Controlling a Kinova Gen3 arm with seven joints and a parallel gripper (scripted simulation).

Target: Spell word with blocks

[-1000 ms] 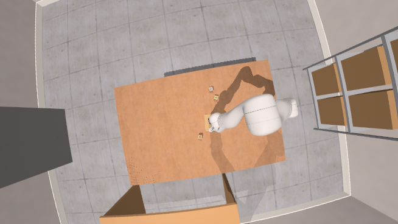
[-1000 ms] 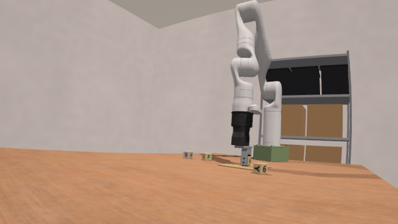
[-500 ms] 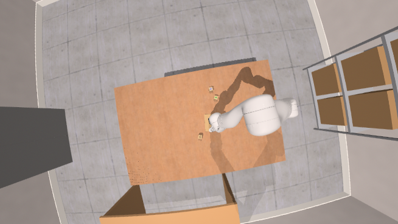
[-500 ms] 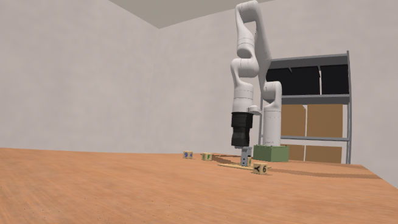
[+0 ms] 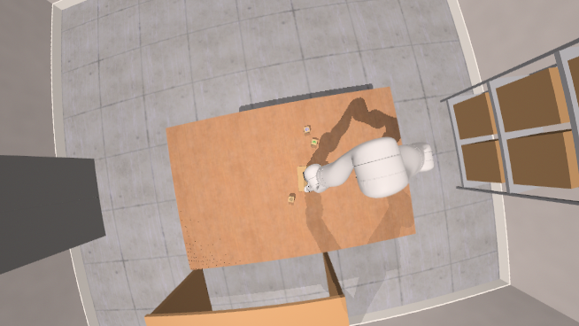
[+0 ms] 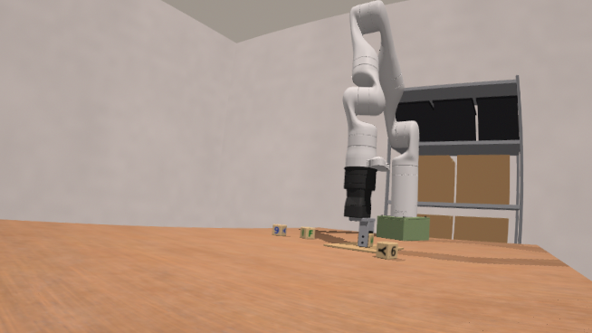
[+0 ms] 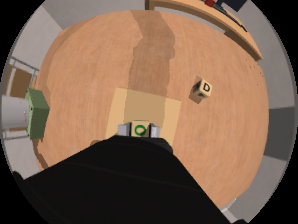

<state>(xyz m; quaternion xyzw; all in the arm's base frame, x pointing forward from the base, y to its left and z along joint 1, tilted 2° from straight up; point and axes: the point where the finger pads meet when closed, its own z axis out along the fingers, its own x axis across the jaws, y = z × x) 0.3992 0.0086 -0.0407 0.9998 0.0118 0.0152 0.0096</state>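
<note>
The wooden block lies right at my hand. Round my hand: green-lettered block 60 mm behind, 190 mm to the right, 10 mm below; then tan mat 20 mm below; then blue-lettered block 40 mm behind, 270 mm to the right, 10 mm below.
</note>
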